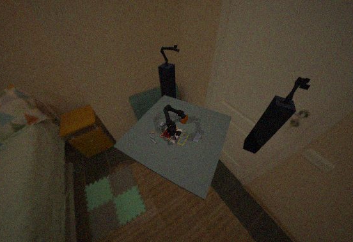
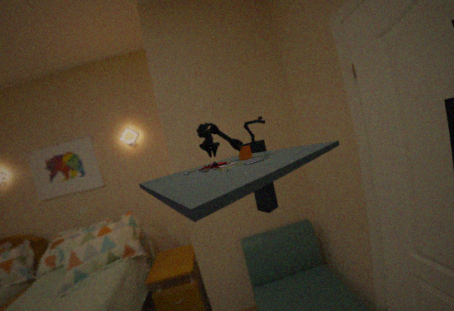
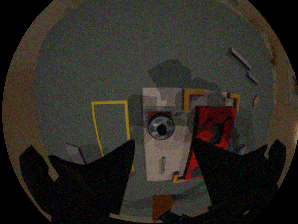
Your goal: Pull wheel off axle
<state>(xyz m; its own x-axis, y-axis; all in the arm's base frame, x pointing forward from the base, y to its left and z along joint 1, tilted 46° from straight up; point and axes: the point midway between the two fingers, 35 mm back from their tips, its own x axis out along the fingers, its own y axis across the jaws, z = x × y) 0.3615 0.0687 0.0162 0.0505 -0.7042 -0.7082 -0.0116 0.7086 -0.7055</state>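
My gripper tip is now 60 mm above the small grey wheel and 10 mm past it. Round my gripper tip: pale base plate (100 mm to the right, 90 mm below, 60 mm behind).
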